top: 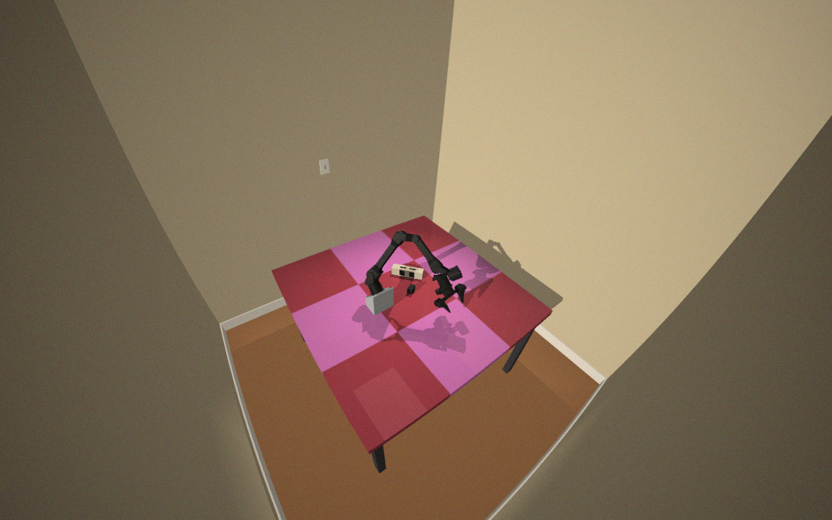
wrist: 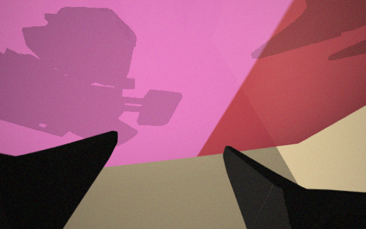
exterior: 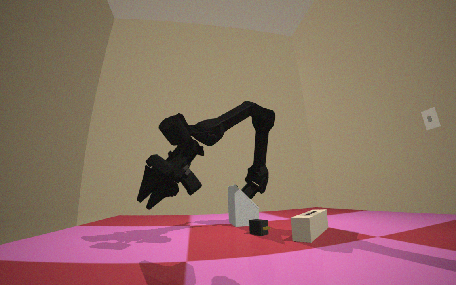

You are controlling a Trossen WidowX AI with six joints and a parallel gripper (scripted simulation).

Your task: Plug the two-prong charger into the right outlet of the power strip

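My gripper tip is 310 mm to the right of the two-prong charger, 90 mm past it and 70 mm above it.
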